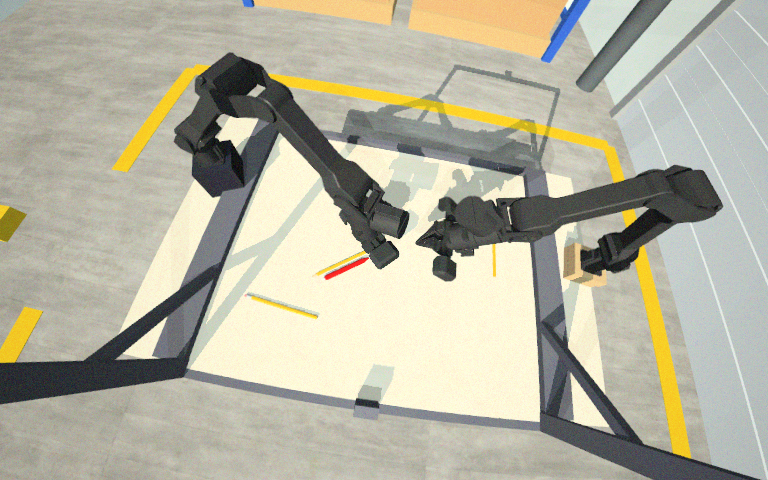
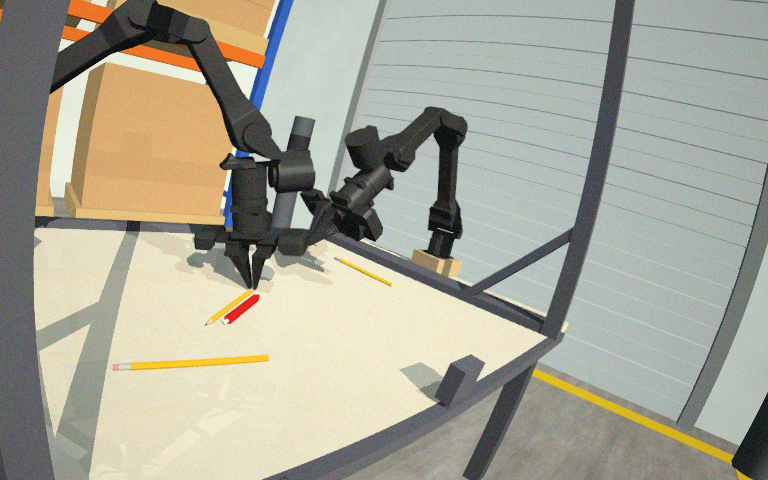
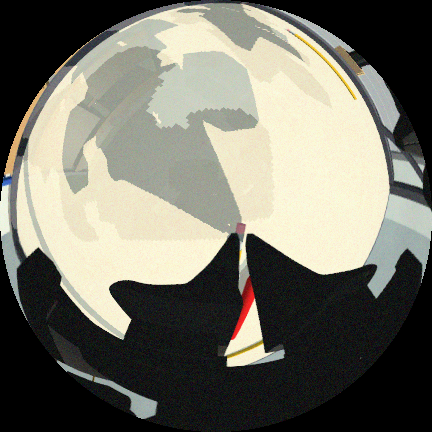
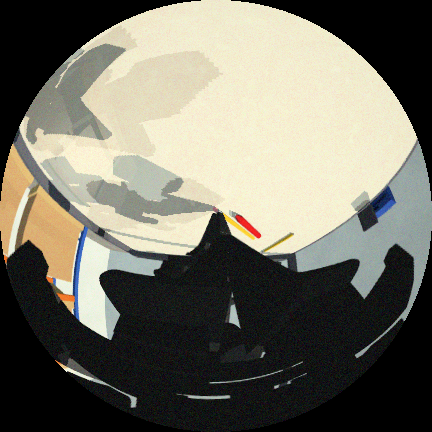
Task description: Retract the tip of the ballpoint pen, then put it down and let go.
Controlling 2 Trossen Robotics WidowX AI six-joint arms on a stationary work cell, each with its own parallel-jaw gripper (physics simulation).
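Places are measured from the left arm's base along level axes (x ahead, y left, z up), in metres.
Pixels of known places: left gripper, fingertip midpoint: [image 1: 373, 248] [image 2: 253, 288] [image 3: 240, 238] [image 4: 217, 212]; right gripper, fingertip midpoint: [image 1: 416, 243] [image 2: 307, 243] [image 4: 224, 240]; left arm's base, origin of the base link: [image 1: 211, 156]; right arm's base, origin of the base link: [image 1: 590, 263] [image 2: 438, 255].
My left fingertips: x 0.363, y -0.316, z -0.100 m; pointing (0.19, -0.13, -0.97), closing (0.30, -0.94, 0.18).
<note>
For each thing: its top centre in the pictures, then the offset to it from my left fingertips. "spot": a spot on its surface instead. Level surfaces: height alone.
- red ballpoint pen, middle of its top: [image 3: 241, 319] [image 2: 243, 301] [image 4: 249, 231] [image 1: 346, 266] dz +0.008, dx -0.082, dy -0.036 m
- cream table top, its level: dz -0.007 m
- short yellow pencil, middle of its top: [image 2: 233, 301] [image 4: 240, 230] [image 1: 344, 261] dz +0.002, dx -0.083, dy -0.018 m
- pink eraser, middle of its top: [image 3: 241, 229] dz +0.000, dx +0.007, dy +0.002 m
- long yellow pencil, middle of its top: [image 2: 195, 360] [image 1: 280, 306] [image 4: 275, 245] dz +0.000, dx -0.260, dy -0.092 m
- wooden block, surface spot: [image 2: 435, 263] [image 1: 571, 271] spot: dz +0.028, dx +0.523, dy -0.216 m
- small grey block, middle of its top: [image 2: 467, 361] [image 1: 366, 411] [image 4: 370, 227] dz +0.051, dx -0.114, dy -0.359 m
A red ballpoint pen [image 1: 346, 269] [image 2: 240, 309] [image 3: 243, 309] [image 4: 247, 226] lies flat on the cream table top [image 1: 411, 333]. A short yellow pencil [image 1: 339, 264] [image 2: 229, 307] [image 4: 238, 226] with a pink eraser [image 3: 240, 228] lies close beside it. My left gripper [image 2: 253, 286] [image 3: 240, 238] stands upright with its tips on the table, shut on the pencil's eraser end. The pen's upper end lies just behind the fingertips, and it looks untouched. My right gripper [image 1: 419, 242] [image 2: 310, 243] is shut and empty. It hovers a little to the right of the left gripper, pointing at it.
A long yellow pencil [image 1: 282, 305] [image 2: 206, 362] lies at the front left. Another yellow pencil [image 1: 494, 259] [image 2: 364, 272] [image 3: 326, 60] lies near the right frame bar. A wooden block [image 1: 574, 264] [image 2: 435, 263] sits under the right arm's base. A small grey block [image 1: 368, 402] [image 2: 458, 378] stands at the front edge.
</note>
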